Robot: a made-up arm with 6 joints. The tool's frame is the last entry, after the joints.
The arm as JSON. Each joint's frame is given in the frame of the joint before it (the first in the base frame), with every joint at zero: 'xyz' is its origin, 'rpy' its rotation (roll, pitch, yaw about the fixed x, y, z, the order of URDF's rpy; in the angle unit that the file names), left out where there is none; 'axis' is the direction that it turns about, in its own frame. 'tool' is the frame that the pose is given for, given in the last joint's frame.
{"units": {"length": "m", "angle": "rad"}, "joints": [
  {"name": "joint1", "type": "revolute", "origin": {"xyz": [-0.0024, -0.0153, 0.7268]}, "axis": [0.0, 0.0, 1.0]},
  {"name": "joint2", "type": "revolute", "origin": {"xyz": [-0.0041, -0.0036, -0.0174]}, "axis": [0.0, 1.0, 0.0]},
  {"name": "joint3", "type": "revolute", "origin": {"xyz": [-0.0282, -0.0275, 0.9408]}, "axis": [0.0, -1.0, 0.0]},
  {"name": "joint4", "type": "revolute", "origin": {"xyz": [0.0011, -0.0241, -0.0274]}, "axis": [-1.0, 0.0, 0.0]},
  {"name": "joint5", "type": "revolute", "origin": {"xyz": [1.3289, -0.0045, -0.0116]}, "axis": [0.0, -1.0, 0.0]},
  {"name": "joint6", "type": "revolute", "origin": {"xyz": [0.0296, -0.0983, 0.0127]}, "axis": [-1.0, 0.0, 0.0]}
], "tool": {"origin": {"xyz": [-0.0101, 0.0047, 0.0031], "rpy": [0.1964, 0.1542, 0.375]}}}
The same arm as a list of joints. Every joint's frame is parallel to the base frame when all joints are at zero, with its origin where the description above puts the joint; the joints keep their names.
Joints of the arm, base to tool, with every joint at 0 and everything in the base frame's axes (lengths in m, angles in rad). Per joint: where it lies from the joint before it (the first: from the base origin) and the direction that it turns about. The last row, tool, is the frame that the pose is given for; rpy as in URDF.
joint1: xyz -0.0024 -0.0153 0.7268 axis +z
joint2: xyz -0.0041 -0.0036 -0.0174 axis +y
joint3: xyz -0.0282 -0.0275 0.9408 axis -y
joint4: xyz 0.0011 -0.0241 -0.0274 axis -x
joint5: xyz 1.3289 -0.0045 -0.0116 axis -y
joint6: xyz 0.0296 -0.0983 0.0127 axis -x
tool: xyz -0.0101 0.0047 0.0031 rpy 0.1964 0.1542 0.375

